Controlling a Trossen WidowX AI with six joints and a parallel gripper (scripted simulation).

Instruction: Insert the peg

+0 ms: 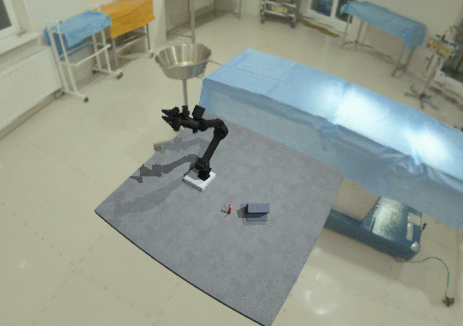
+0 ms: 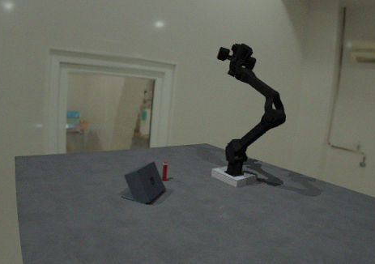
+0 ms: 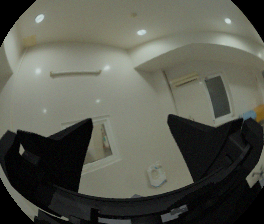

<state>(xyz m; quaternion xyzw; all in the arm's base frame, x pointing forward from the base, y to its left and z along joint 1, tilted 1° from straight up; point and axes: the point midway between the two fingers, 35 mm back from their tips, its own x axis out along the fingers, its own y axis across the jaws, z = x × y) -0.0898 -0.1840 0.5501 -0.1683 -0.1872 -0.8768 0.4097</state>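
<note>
Right now my gripper tip is 41 cm short of the thin red peg, 10 cm to the right of it and 55 cm above it. From my gripper tip the other things lie so: dark panel (54 cm ahead, 20 cm to the left, 55 cm below).
</note>
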